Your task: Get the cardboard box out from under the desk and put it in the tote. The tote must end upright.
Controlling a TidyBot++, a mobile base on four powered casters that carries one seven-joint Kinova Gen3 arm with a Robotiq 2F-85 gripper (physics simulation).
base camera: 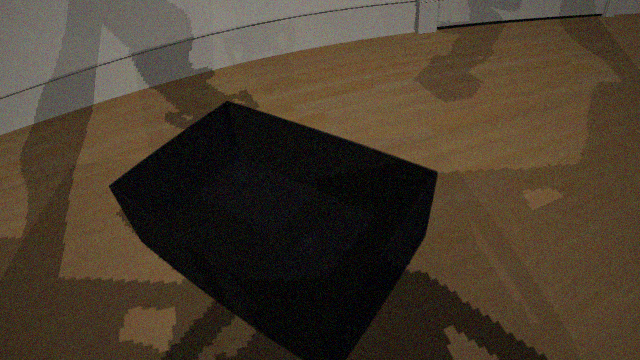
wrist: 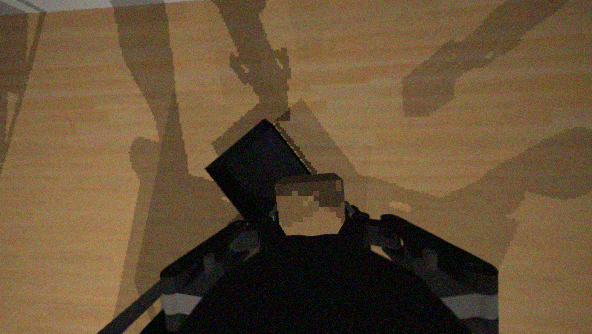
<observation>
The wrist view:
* my gripper: 311, 211
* cardboard box: 310, 205
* black tote: 247, 172
</observation>
